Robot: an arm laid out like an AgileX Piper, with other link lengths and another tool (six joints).
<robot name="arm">
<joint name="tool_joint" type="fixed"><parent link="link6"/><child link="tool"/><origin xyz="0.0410 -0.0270 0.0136" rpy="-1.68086 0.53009 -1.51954"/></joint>
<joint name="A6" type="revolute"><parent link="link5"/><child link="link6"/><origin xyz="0.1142 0.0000 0.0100"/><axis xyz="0.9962 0 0.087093"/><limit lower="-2.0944" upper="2.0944"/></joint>
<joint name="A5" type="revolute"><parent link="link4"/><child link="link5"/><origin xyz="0.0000 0.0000 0.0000"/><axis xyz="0 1 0"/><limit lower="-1.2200" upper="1.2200"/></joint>
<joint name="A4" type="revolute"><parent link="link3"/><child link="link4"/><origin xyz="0.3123 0.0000 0.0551"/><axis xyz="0.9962 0 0.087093"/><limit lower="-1.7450" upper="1.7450"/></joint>
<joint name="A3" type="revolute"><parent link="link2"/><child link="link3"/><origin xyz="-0.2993 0.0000 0.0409"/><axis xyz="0 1 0"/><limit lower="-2.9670" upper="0.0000"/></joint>
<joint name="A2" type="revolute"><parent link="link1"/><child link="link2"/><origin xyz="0.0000 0.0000 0.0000"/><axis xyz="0 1 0"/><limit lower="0.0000" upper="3.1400"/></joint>
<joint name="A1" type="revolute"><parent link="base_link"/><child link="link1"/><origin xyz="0.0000 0.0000 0.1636"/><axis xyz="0 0 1"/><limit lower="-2.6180" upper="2.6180"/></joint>
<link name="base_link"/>
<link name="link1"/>
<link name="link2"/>
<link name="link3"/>
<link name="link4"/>
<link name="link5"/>
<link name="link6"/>
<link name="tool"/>
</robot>
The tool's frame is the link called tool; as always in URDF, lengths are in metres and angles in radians.
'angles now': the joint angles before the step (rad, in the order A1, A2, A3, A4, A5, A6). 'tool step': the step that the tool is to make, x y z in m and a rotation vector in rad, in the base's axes. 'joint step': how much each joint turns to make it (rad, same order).
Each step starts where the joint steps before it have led.
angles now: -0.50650 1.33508 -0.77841 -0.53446 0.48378 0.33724
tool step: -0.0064 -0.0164 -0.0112 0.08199 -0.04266 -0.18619
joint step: -0.03425 0.05837 -0.03747 -0.00851 0.03298 0.18294
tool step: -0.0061 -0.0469 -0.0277 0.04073 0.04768 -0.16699
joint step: -0.09653 0.16247 -0.09323 -0.04740 0.02489 0.10321
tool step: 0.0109 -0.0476 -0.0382 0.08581 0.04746 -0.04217
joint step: -0.09077 0.20634 -0.15262 0.12189 0.00151 -0.13799
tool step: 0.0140 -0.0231 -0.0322 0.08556 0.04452 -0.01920
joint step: -0.02718 0.15327 -0.13138 0.10249 0.05245 -0.09534
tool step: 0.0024 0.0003 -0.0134 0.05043 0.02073 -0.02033
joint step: -0.00016 0.04302 -0.03182 0.04485 0.03713 -0.01804
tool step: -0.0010 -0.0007 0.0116 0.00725 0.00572 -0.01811
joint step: -0.00106 -0.01486 -0.02168 0.01340 0.04746 -0.00289
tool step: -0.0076 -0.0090 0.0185 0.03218 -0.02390 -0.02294
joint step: -0.03821 -0.02425 -0.03812 0.08458 0.05644 -0.07853
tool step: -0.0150 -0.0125 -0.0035 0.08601 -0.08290 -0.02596
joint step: -0.08330 0.00178 -0.00901 0.19562 0.00154 -0.16623
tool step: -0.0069 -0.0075 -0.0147 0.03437 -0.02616 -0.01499
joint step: -0.03624 0.02984 0.00087 0.06959 -0.01993 -0.06055
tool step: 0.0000 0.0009 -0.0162 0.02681 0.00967 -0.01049
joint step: -0.00056 0.03378 0.00033 0.00917 -0.00713 0.00474
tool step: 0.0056 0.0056 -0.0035 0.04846 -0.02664 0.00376
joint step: 0.00000 0.00907 -0.00867 0.07339 0.02447 -0.04515
